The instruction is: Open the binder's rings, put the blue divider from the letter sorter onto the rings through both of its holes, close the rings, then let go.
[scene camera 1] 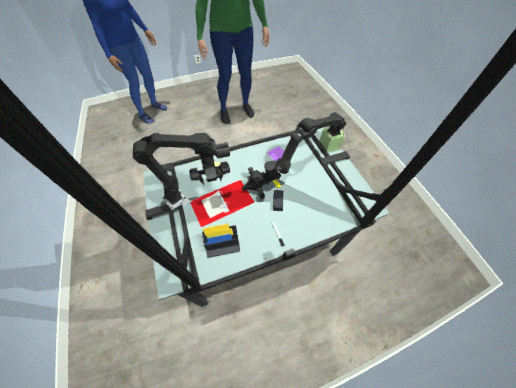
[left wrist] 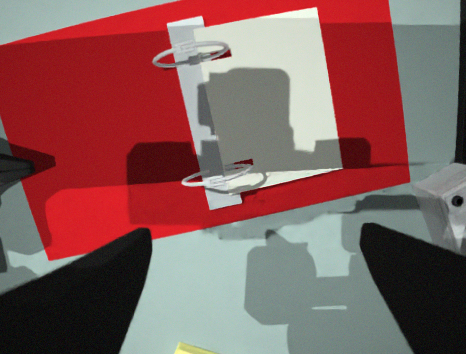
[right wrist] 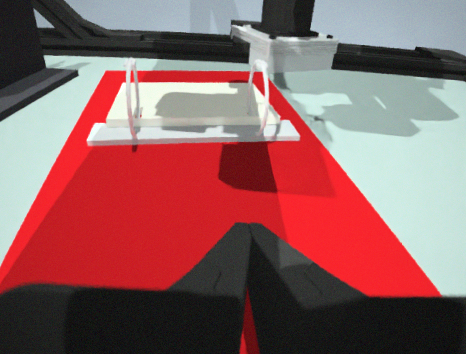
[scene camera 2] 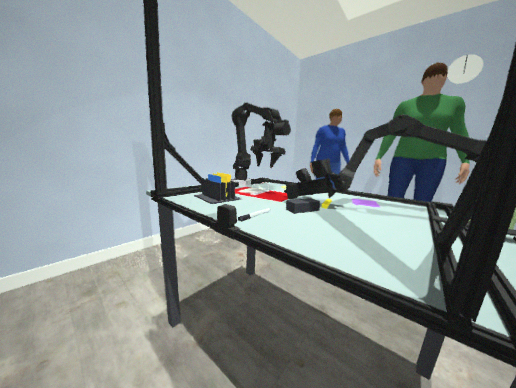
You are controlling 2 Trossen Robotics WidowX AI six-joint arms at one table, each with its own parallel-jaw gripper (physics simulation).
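Places are measured from the left arm's base along level axes (x ahead, y left, z up), in centimetres.
Where they show: left gripper, fingertip midpoint: (scene camera 1: 212,182) (left wrist: 256,237) (scene camera 2: 264,167); right gripper, fingertip midpoint: (scene camera 1: 241,189) (left wrist: 33,167) (right wrist: 246,235) (scene camera 2: 284,191); left arm's base, origin of the base link: (scene camera 1: 174,197) (right wrist: 283,31) (scene camera 2: 240,179); right arm's base, origin of the base link: (scene camera 1: 334,131).
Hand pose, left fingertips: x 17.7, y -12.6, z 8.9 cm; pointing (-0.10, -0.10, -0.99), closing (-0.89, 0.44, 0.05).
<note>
Each offset is from my left fingertips to the top centre of the thing. "pt": to the spot under its first point.
The red binder @(pt dx +9.7, dy -10.7, dz -12.3 cm) (scene camera 1: 242,197) (scene camera 2: 275,195) (left wrist: 100,115) (right wrist: 175,185) lies open, with white pages @(dx -4.9, dy -3.8, dz -11.2 cm) (left wrist: 310,100) (right wrist: 140,102) at its spine strip @(pt dx +0.0, dy -7.8, dz -11.9 cm) (left wrist: 187,85) (right wrist: 200,134). Its upper ring @(pt dx +1.0, dy -9.5, dz -8.9 cm) (left wrist: 156,62) and lower ring @(pt dx +3.1, dy -2.0, dz -9.0 cm) (left wrist: 184,181) in the left wrist view look closed. The blue divider @(dx -15.8, dy -23.0, dz -2.9 cm) (scene camera 1: 219,239) (scene camera 2: 214,178) stands beside yellow ones in the black letter sorter @(dx -14.1, dy -22.2, dz -5.0 cm) (scene camera 1: 222,249) (scene camera 2: 211,191). My left gripper (scene camera 1: 210,179) (scene camera 2: 266,165) (left wrist: 256,237) is open and empty above the table beside the binder. My right gripper (scene camera 1: 244,188) (right wrist: 246,235) is shut and empty, low over the binder's other end.
A black box @(dx +21.6, dy -26.0, dz -9.1 cm) (scene camera 1: 278,200) (scene camera 2: 302,205), a small yellow object @(dx +30.3, dy -14.2, dz -11.3 cm) (scene camera 1: 277,184) (scene camera 2: 326,203), a marker @(dx +8.1, dy -38.5, dz -11.3 cm) (scene camera 1: 276,231) (scene camera 2: 260,214) and a purple pad @(dx +46.8, dy -3.0, dz -12.5 cm) (scene camera 1: 275,153) (scene camera 2: 366,202) lie on the table. A green bin (scene camera 1: 332,140) stands by the right arm's base. Frame beams border the table.
</note>
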